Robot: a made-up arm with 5 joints.
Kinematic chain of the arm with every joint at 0, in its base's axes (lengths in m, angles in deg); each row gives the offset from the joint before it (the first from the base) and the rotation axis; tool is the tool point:
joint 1: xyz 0 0 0.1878 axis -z
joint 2: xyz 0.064 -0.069 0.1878 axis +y
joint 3: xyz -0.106 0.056 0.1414 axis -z
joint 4: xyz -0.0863 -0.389 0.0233 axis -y
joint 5: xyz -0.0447 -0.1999 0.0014 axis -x
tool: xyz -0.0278 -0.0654 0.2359
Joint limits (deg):
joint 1: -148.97..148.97
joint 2: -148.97..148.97
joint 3: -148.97..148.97
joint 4: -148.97..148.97
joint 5: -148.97..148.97
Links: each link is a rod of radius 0.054 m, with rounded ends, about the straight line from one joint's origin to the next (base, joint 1, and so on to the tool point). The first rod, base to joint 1, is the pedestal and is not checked.
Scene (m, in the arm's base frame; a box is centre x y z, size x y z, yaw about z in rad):
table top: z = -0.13
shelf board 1: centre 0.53 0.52 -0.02 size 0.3 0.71 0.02 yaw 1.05
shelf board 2: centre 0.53 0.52 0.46 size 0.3 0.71 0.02 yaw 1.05
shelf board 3: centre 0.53 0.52 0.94 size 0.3 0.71 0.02 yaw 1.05
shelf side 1: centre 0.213 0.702 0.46 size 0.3 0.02 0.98 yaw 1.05
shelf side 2: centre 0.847 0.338 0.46 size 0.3 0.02 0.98 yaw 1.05
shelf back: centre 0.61 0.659 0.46 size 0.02 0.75 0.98 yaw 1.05
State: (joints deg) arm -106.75 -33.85 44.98 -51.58 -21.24
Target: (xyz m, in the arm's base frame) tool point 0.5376 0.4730 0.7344
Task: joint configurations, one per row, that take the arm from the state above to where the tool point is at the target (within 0.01 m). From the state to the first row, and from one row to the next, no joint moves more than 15 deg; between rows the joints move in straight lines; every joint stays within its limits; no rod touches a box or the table.
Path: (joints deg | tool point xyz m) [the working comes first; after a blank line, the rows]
Joints at the target: -141.71 -0.54 10.23 -51.05 -10.24
Straight joint move there: touches shelf side 2.

1: -117.30 -21.70 48.05 -57.33 -16.10 | 0.7574 -0.3108 0.4669
2: -127.86 -9.54 51.12 -63.07 -10.96 | 0.7616 -0.1463 0.6007
3: -138.42 2.61 54.19 -68.82 -5.81 | 0.7135 0.0246 0.7176
4: -148.97 14.77 57.26 -74.57 -0.67 | 0.6140 0.1806 0.8143
5: -147.15 10.94 45.50 -68.69 -3.06 | 0.6159 0.2631 0.7834
6: -145.34 7.12 33.75 -62.81 -5.46 | 0.6029 0.3403 0.7583
7: -143.52 3.29 21.99 -56.93 -7.85 | 0.5764 0.4106 0.7413
8: -141.71 -0.54 10.23 -51.05 -10.24 | 0.5375 0.4730 0.7344

